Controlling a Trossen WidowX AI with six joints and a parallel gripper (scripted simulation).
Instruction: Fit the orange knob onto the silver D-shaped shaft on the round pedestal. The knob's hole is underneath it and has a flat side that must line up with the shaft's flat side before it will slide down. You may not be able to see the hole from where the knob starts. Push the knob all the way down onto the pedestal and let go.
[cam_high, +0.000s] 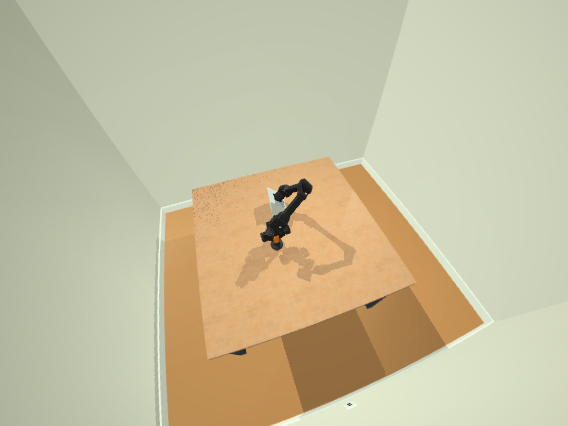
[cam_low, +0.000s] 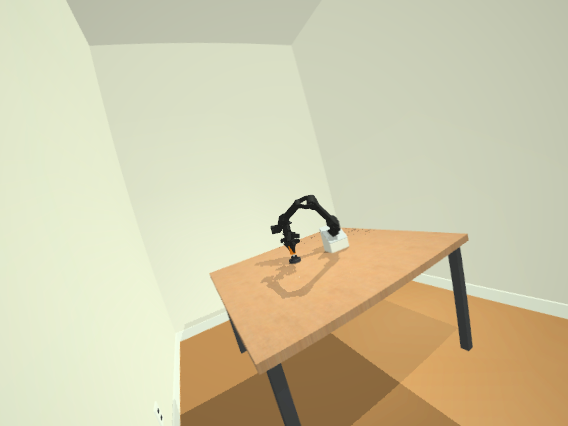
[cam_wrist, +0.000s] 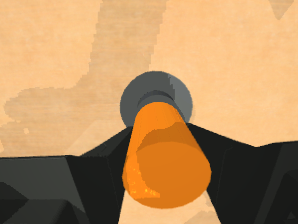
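The orange knob is 3 cm above my gripper tip. From my gripper tip the other things lie so: pedestal: 4 cm below.
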